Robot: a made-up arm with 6 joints. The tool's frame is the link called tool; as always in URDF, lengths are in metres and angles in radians. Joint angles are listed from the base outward.
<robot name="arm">
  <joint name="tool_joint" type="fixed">
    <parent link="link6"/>
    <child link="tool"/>
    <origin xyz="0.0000 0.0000 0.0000" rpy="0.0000 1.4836 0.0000"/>
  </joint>
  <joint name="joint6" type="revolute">
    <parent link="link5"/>
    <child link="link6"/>
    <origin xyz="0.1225 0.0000 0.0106"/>
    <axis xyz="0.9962 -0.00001 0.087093"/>
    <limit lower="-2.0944" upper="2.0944"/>
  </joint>
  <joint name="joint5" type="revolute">
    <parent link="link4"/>
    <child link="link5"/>
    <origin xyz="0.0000 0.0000 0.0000"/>
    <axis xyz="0.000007 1 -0.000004"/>
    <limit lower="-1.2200" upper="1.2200"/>
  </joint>
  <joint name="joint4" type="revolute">
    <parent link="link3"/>
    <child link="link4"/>
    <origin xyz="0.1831 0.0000 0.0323"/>
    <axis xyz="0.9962 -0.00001 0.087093"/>
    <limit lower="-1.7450" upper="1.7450"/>
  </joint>
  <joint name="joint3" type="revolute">
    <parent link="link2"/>
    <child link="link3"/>
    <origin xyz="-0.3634 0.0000 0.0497"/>
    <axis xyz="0.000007 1 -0.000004"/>
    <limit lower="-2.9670" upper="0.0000"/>
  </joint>
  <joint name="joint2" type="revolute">
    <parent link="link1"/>
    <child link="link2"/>
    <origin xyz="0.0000 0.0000 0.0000"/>
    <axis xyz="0.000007 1 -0.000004"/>
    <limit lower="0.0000" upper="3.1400"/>
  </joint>
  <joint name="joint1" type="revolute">
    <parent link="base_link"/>
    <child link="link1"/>
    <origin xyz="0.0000 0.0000 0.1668"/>
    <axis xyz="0 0 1"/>
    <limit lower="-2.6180" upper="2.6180"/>
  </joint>
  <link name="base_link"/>
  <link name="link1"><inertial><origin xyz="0.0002 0.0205 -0.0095"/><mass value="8.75"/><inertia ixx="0.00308" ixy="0" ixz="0" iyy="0.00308" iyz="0" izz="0.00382"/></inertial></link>
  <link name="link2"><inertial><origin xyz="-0.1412 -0.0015 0.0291"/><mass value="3.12"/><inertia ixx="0.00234" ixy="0" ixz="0.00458" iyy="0.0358" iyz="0" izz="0.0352"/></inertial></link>
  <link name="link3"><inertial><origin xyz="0.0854 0.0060 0.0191"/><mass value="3.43"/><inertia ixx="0.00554" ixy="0" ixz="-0.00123" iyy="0.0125" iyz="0" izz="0.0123"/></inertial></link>
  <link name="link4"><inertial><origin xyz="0.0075 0.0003 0.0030"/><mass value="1.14"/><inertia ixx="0.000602" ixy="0" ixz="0.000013" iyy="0.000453" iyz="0" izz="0.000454"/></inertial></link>
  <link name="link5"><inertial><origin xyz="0.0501 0.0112 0.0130"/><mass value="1.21"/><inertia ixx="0.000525" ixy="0" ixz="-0.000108" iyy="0.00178" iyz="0" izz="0.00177"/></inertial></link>
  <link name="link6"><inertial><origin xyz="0.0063 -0.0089 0.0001"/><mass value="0.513"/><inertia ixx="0.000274" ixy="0" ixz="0.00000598" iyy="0.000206" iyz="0" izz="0.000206"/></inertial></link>
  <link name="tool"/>
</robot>
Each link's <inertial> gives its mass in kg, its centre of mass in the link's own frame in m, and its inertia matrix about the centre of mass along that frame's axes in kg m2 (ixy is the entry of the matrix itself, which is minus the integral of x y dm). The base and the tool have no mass. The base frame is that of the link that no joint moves.
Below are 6 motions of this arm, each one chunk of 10 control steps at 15 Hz.
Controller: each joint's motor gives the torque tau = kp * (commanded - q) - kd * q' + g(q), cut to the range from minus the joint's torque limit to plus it. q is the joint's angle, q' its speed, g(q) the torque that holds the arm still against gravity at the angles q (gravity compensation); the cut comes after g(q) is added. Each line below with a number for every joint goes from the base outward.
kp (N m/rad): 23 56 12 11 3.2 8.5
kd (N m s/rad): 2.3 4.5 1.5 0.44 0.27 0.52
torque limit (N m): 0.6 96 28 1.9 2.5 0.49
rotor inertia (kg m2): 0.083 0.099 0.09 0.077 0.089 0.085
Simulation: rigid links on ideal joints. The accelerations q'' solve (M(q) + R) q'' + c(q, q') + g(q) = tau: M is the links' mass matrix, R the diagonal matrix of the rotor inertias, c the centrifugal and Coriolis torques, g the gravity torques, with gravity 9.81 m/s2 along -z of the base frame. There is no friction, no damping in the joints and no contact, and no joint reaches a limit. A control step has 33 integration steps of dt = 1/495 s. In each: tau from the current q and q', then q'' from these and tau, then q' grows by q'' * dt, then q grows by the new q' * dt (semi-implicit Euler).
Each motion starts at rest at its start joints. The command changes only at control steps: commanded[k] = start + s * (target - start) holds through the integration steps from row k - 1 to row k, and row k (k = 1, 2, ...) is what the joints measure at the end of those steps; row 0 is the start. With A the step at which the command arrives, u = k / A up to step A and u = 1 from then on. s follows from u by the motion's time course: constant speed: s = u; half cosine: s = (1 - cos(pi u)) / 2; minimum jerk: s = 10 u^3 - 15 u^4 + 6 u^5; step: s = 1 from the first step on.
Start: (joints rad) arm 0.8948 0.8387 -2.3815 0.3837 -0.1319 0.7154
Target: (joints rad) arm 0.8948 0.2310 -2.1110 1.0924 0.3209 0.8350
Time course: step
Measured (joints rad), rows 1 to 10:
1: 0.8943 0.7636 -2.2464 0.4387 -0.0930 0.7282
2: 0.8945 0.6139 -2.0401 0.6009 0.0147 0.7654
3: 0.8968 0.4538 -1.9090 0.8668 0.1646 0.8138
4: 0.8996 0.3140 -1.8834 1.1520 0.3220 0.8530
5: 0.9007 0.2092 -1.9505 1.3421 0.4572 0.8731
6: 0.8997 0.1404 -2.0743 1.4373 0.5509 0.8737
7: 0.8977 0.0988 -2.2082 1.4530 0.5959 0.8613
8: 0.8950 0.0742 -2.3144 1.4000 0.5952 0.8448
9: 0.8919 0.0617 -2.3768 1.2823 0.5571 0.8313
10: 0.8883 0.0614 -2.3966 1.1260 0.4919 0.8243

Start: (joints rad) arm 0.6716 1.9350 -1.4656 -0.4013 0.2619 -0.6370
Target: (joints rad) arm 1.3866 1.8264 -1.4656 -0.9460 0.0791 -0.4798
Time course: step
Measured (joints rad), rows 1 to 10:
1: 0.6735 1.9242 -1.4557 -0.4571 0.2500 -0.6231
2: 0.6789 1.8989 -1.4381 -0.6212 0.2208 -0.5824
3: 0.6877 1.8678 -1.4259 -0.8699 0.1825 -0.5217
4: 0.6992 1.8382 -1.4261 -1.0803 0.1413 -0.4665
5: 0.7142 1.8147 -1.4388 -1.1869 0.1016 -0.4341
6: 0.7335 1.7992 -1.4589 -1.1890 0.0673 -0.4274
7: 0.7577 1.7919 -1.4804 -1.0920 0.0411 -0.4415
8: 0.7869 1.7915 -1.4986 -0.9534 0.0242 -0.4645
9: 0.8210 1.7959 -1.5112 -0.8541 0.0164 -0.4850
10: 0.8592 1.8031 -1.5170 -0.8309 0.0169 -0.4966

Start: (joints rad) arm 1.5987 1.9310 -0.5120 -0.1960 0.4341 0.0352
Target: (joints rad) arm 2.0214 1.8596 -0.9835 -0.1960 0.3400 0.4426
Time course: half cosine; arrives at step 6
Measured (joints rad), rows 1 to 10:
1: 1.6017 1.9302 -0.5149 -0.1962 0.4347 0.0405
2: 1.6104 1.9261 -0.5293 -0.1967 0.4367 0.0629
3: 1.6252 1.9166 -0.5661 -0.1971 0.4401 0.1100
4: 1.6455 1.9022 -0.6309 -0.1974 0.4427 0.1828
5: 1.6703 1.8863 -0.7205 -0.1977 0.4406 0.2814
6: 1.6988 1.8729 -0.8220 -0.1981 0.4291 0.3960
7: 1.7303 1.8638 -0.9183 -0.1984 0.4059 0.4934
8: 1.7645 1.8583 -0.9965 -0.1984 0.3718 0.5658
9: 1.8017 1.8546 -1.0500 -0.1980 0.3311 0.6133
10: 1.8423 1.8519 -1.0785 -0.1973 0.2901 0.6358

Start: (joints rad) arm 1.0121 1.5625 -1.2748 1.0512 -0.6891 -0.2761
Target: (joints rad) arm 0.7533 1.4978 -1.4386 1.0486 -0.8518 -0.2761
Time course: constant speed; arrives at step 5
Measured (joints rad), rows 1 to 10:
1: 1.0086 1.5617 -1.2771 1.0511 -0.6896 -0.2760
2: 0.9985 1.5589 -1.2850 1.0510 -0.6928 -0.2759
3: 0.9819 1.5532 -1.3000 1.0512 -0.7012 -0.2756
4: 0.9587 1.5443 -1.3226 1.0514 -0.7168 -0.2754
5: 0.9284 1.5324 -1.3523 1.0511 -0.7406 -0.2753
6: 0.8900 1.5190 -1.3854 1.0494 -0.7709 -0.2753
7: 0.8422 1.5058 -1.4171 1.0462 -0.8043 -0.2755
8: 0.7898 1.4943 -1.4439 1.0434 -0.8382 -0.2758
9: 0.7428 1.4852 -1.4636 1.0429 -0.8714 -0.2763
10: 0.7026 1.4789 -1.4758 1.0443 -0.9004 -0.2767

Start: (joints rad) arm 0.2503 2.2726 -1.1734 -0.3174 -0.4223 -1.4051
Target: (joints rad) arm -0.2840 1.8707 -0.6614 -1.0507 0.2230 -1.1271
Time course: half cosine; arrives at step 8
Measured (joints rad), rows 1 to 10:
1: 0.2491 2.2707 -1.1710 -0.3250 -0.4207 -1.4030
2: 0.2450 2.2610 -1.1590 -0.3614 -0.4118 -1.3928
3: 0.2370 2.2353 -1.1290 -0.4490 -0.3862 -1.3671
4: 0.2252 2.1879 -1.0767 -0.5929 -0.3354 -1.3233
5: 0.2105 2.1177 -1.0042 -0.7740 -0.2550 -1.2639
6: 0.1934 2.0303 -0.9186 -0.9555 -0.1469 -1.1979
7: 0.1727 1.9378 -0.8296 -1.0957 -0.0192 -1.1380
8: 0.1451 1.8565 -0.7484 -1.1636 0.1146 -1.0963
9: 0.1065 1.8020 -0.6835 -1.1545 0.2393 -1.0798
10: 0.0546 1.7811 -0.6380 -1.0972 0.3424 -1.0855

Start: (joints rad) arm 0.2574 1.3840 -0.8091 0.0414 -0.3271 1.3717
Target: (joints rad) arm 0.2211 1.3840 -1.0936 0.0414 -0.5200 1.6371
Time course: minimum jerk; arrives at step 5
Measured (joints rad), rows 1 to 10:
1: 0.2570 1.3841 -0.8105 0.0413 -0.3274 1.3747
2: 0.2547 1.3846 -0.8197 0.0408 -0.3299 1.3928
3: 0.2485 1.3862 -0.8467 0.0398 -0.3384 1.4350
4: 0.2390 1.3890 -0.8952 0.0388 -0.3573 1.5029
5: 0.2290 1.3924 -0.9577 0.0389 -0.3884 1.5894
6: 0.2215 1.3949 -1.0216 0.0405 -0.4301 1.6643
7: 0.2172 1.3951 -1.0763 0.0428 -0.4782 1.7135
8: 0.2159 1.3923 -1.1165 0.0446 -0.5269 1.7367
9: 0.2166 1.3869 -1.1407 0.0451 -0.5706 1.7338
10: 0.2183 1.3801 -1.1509 0.0442 -0.6045 1.7054

